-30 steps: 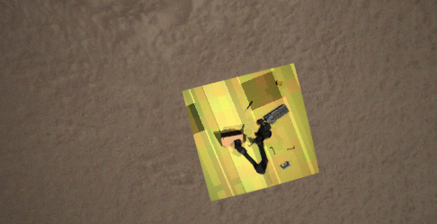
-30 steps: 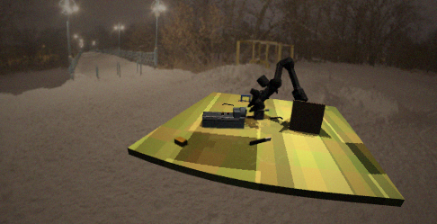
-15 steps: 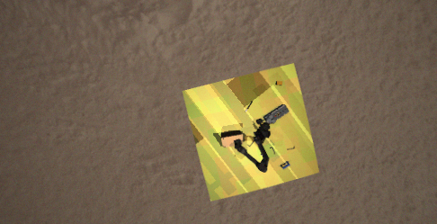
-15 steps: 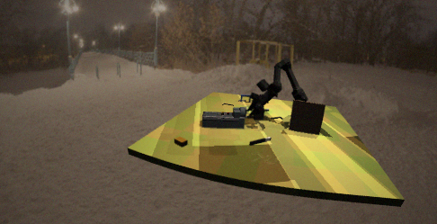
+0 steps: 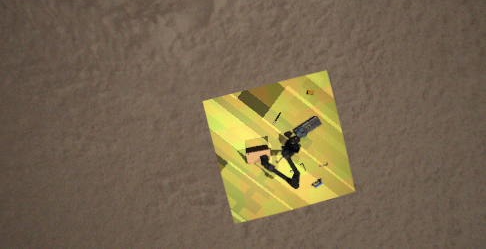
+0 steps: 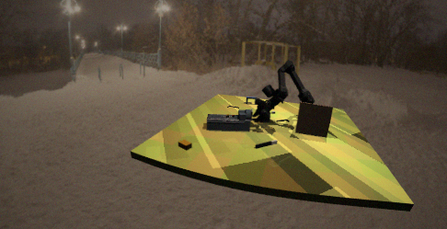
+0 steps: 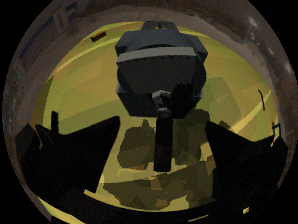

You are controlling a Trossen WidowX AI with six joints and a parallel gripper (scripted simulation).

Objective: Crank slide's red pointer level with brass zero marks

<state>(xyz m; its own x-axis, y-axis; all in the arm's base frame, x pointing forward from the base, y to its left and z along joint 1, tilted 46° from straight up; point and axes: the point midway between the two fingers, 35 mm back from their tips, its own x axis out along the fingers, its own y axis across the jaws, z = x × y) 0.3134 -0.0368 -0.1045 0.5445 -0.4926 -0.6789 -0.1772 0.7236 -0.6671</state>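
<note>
The crank handle lies 20 mm behind my gripper tip. The rest, counted from my gripper tip: black stick (210 mm to the left, 100 mm behind, 50 mm below); then red pointer (120 mm ahead, 30 mm to the left, 20 mm above); then grey block (140 mm to the right, 70 mm behind, 30 mm below).
</note>
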